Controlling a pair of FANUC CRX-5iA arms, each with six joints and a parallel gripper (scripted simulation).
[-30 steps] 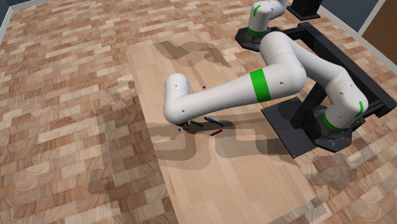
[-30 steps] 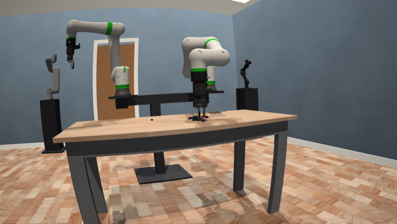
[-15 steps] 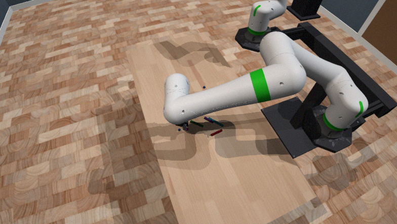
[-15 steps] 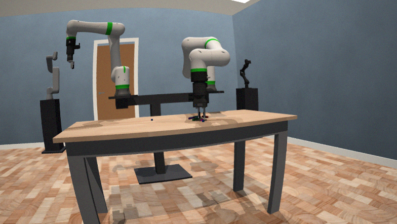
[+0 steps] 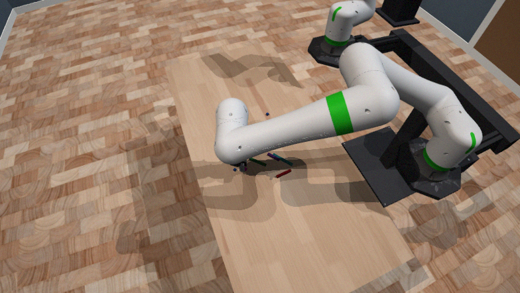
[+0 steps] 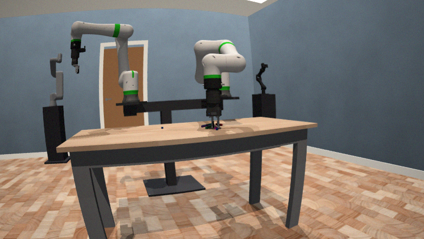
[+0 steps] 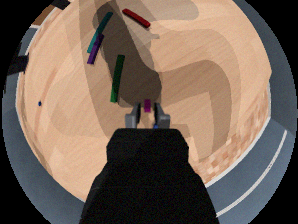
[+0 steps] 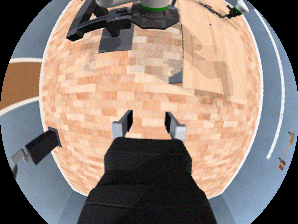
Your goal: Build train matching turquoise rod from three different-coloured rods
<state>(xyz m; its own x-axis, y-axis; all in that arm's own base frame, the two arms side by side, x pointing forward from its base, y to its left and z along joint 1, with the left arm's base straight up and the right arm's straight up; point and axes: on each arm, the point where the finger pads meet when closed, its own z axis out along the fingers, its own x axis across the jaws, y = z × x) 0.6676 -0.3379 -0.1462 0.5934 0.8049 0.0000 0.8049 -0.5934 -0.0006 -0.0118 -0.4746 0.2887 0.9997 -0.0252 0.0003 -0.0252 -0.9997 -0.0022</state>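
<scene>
My left gripper is now 2 cm above the magenta rod. The rest, counted from my left hand: green rod (7 cm behind, 1 cm to the right, 2 cm below); red rod (16 cm behind, 8 cm to the left, 2 cm below); purple rod (15 cm behind, 1 cm to the right, 2 cm below).
</scene>
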